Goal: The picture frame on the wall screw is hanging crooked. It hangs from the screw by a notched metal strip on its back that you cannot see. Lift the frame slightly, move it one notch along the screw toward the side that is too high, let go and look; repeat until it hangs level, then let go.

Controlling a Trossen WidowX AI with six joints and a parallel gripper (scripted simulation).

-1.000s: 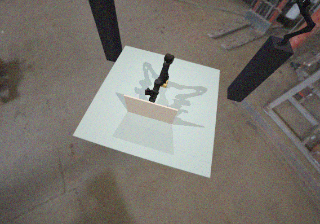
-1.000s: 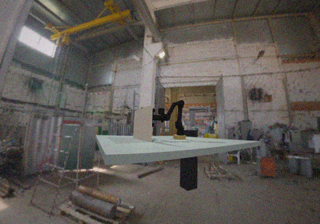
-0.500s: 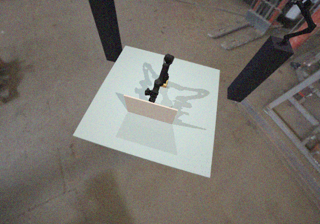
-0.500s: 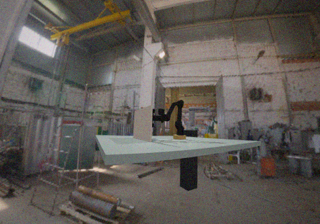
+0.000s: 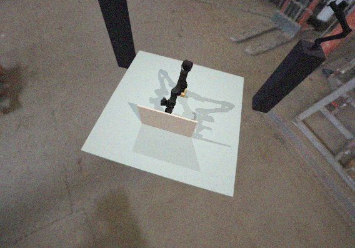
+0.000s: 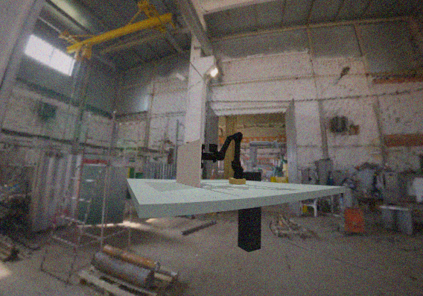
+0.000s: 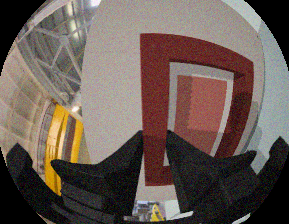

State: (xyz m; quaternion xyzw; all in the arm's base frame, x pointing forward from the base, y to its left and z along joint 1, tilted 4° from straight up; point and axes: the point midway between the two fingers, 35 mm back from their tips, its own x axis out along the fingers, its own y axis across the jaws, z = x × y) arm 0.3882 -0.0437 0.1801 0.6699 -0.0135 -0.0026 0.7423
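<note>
Right now my gripper tip is 1 cm short of the picture frame, 1 cm to the left of it and 5 cm above it. Also, from my gripper tip: wall panel (2 cm ahead, 1 cm to the left, 6 cm below).
</note>
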